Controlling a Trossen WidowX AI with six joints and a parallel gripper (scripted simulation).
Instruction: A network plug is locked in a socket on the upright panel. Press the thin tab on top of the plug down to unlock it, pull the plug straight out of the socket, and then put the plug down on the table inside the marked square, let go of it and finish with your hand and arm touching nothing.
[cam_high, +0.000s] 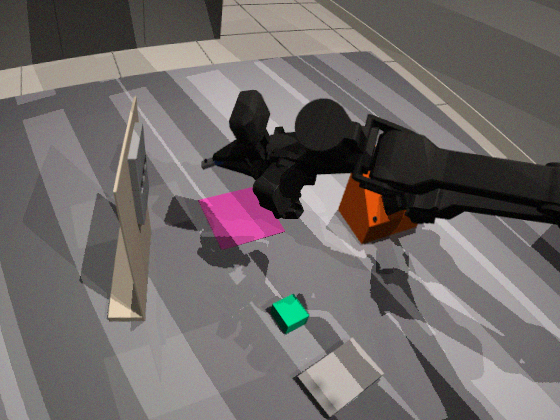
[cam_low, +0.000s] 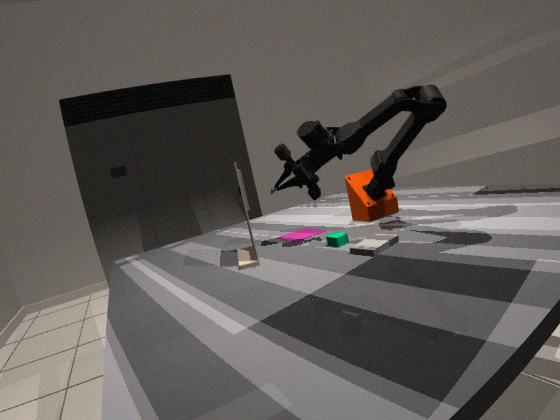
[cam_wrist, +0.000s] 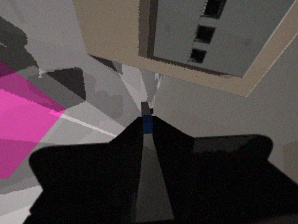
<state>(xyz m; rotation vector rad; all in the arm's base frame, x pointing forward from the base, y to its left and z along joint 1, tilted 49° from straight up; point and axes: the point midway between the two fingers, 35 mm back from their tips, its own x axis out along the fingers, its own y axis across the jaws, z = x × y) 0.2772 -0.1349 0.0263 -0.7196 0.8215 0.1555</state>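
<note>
The magenta marked square lies 17 cm below my gripper tip, 6 cm behind it and 2 cm to the right of it. Round my gripper tip: green cube 19 cm to the left, 15 cm below, 4 cm behind; network plug 1 cm ahead; socket panel 13 cm ahead, 5 cm below, 2 cm to the left.
</note>
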